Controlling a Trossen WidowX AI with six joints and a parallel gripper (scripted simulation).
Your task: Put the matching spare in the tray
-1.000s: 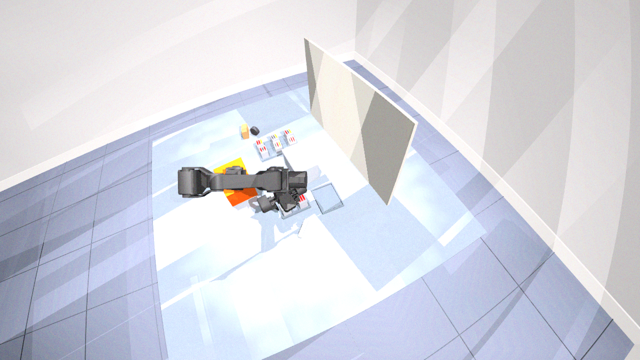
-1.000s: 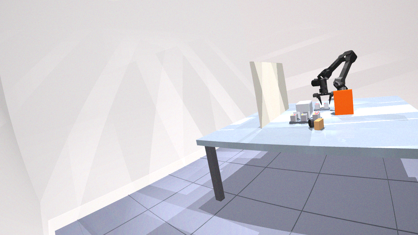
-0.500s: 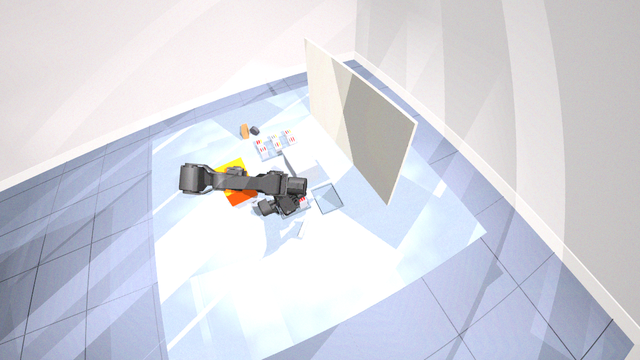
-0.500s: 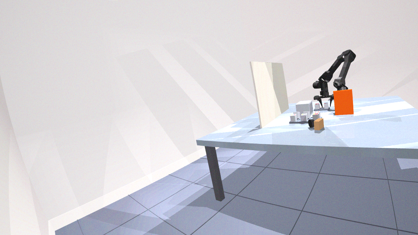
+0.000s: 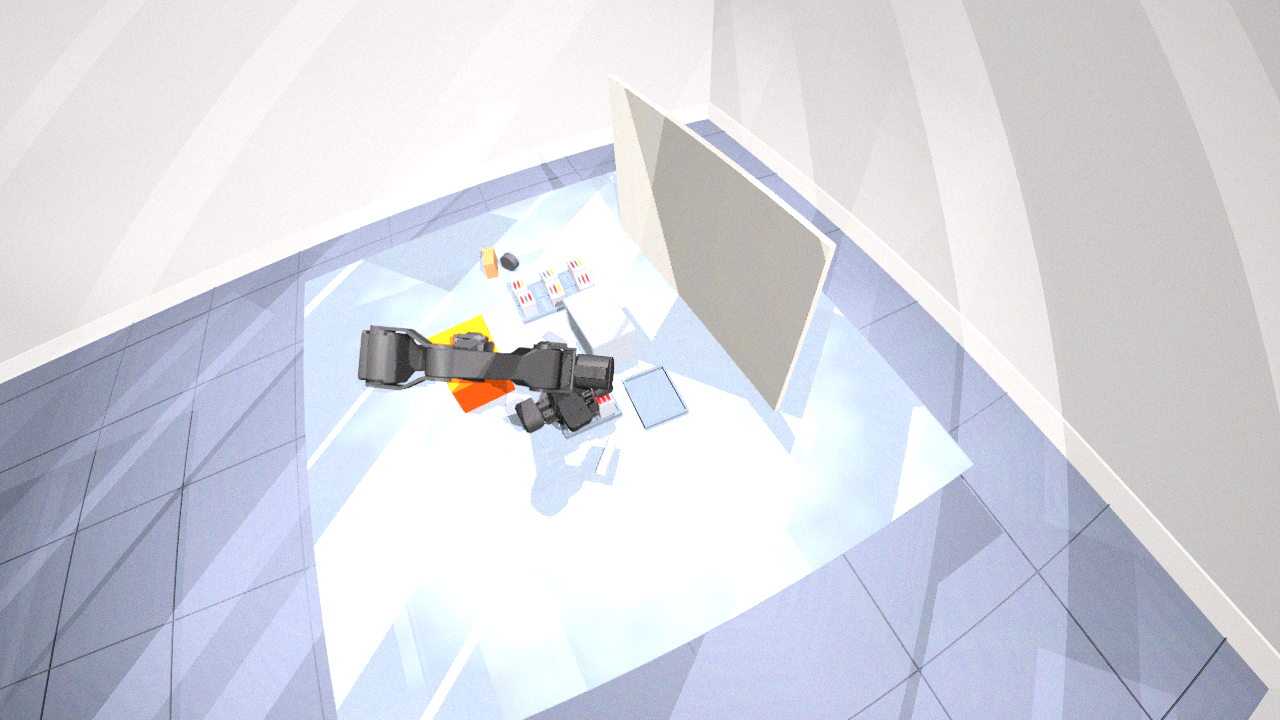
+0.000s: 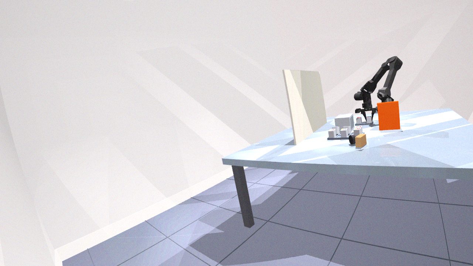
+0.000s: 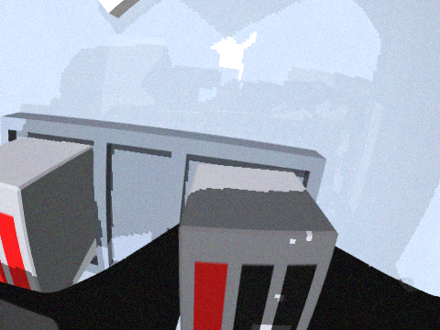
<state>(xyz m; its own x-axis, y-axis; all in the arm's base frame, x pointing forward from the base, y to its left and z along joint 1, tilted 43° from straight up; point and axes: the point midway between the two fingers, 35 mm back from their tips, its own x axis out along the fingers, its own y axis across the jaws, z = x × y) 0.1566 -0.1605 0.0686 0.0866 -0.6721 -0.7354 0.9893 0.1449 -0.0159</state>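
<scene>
The low rack is 4 cm ahead of my gripper tip and 1 cm below it. Also, from my gripper tip: flat grey tray 18 cm ahead, 1 cm to the right, 1 cm below; then white mounted unit 14 cm ahead, 18 cm to the left, 3 cm above; then tall cream board 37 cm ahead, 19 cm to the left, 21 cm above.
</scene>
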